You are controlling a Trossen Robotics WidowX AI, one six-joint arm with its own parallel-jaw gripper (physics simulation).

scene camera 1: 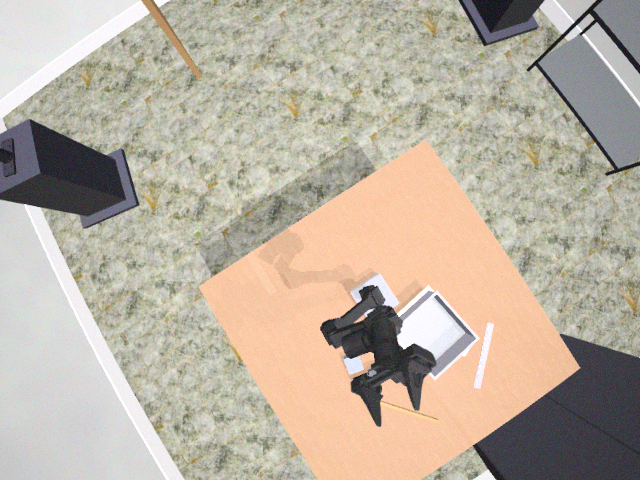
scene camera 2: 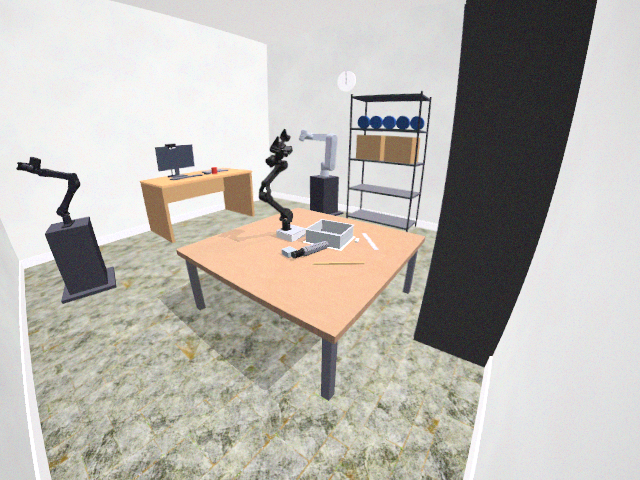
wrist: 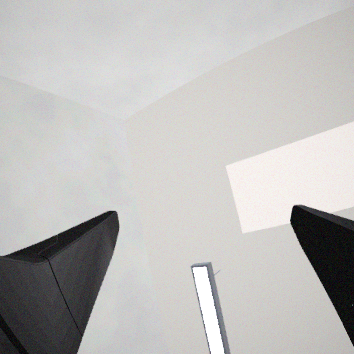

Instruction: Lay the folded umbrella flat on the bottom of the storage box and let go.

Scene:
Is the gripper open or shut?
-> Open.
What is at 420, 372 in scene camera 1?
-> The gripper.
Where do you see a white storage box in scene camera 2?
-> At 337, 234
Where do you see a white storage box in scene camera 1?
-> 430, 322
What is the gripper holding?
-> Nothing.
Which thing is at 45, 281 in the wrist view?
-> The gripper.

